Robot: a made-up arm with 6 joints.
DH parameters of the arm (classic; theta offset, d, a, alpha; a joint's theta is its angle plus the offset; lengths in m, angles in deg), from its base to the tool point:
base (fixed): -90 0.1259 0 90
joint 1: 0 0.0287 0.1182 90
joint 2: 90 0.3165 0.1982 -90
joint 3: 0 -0.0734 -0.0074 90
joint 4: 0 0.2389 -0.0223 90
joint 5: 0 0.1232 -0.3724 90
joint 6: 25.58 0 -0.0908 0
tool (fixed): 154.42 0.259 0 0
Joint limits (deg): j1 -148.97..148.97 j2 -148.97..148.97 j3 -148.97..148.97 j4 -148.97..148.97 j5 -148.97..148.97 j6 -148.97..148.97
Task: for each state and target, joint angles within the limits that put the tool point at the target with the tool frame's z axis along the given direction. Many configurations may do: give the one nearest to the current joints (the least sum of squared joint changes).
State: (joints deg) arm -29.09 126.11 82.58 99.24 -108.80 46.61
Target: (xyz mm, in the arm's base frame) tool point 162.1 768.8 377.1 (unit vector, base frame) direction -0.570 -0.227 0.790
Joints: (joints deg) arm -45.03 131.35 52.12 126.95 -59.84 33.62
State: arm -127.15 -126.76 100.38 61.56 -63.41 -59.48
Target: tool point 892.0 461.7 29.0 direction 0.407 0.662 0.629
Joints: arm -130.91 -142.84 116.21 16.37 -82.26 -73.24
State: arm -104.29 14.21 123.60 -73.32 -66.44 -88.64
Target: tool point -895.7 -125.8 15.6 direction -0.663 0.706 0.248
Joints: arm -56.12 2.16 144.82 -35.06 -91.64 -74.82
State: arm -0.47 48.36 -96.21 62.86 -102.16 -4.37
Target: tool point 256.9 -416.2 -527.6 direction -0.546 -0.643 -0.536
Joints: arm -29.58 4.81 -100.38 94.01 -60.37 -20.75
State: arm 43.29 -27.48 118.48 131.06 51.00 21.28
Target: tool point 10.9 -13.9 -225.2 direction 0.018 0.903 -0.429
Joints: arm -6.32 -14.24 94.24 121.76 74.64 15.94
